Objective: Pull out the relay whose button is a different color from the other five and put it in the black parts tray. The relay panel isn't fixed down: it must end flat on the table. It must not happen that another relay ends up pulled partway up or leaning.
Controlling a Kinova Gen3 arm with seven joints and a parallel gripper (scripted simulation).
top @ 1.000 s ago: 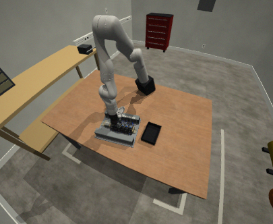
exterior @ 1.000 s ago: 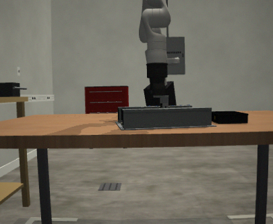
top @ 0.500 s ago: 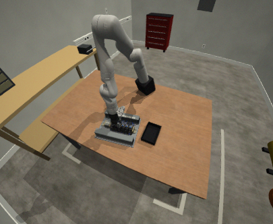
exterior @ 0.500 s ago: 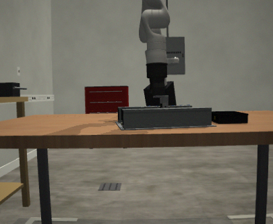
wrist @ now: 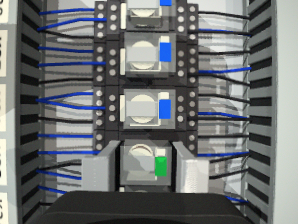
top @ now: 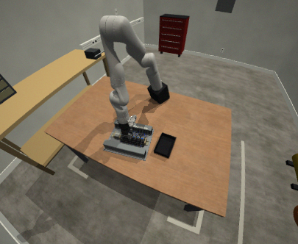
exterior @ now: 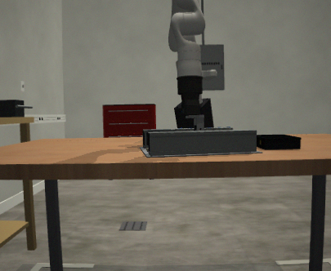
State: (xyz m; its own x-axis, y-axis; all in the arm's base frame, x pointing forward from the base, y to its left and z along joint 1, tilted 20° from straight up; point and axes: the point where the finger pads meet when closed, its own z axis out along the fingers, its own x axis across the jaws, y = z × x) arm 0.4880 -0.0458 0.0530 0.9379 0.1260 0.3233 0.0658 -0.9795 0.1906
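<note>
Now: the grey relay panel 30 mm below my hand and 10 mm to the right of it. The rest, counted from my hand: black parts tray 250 mm to the left, 40 mm below, 30 mm behind.
</note>
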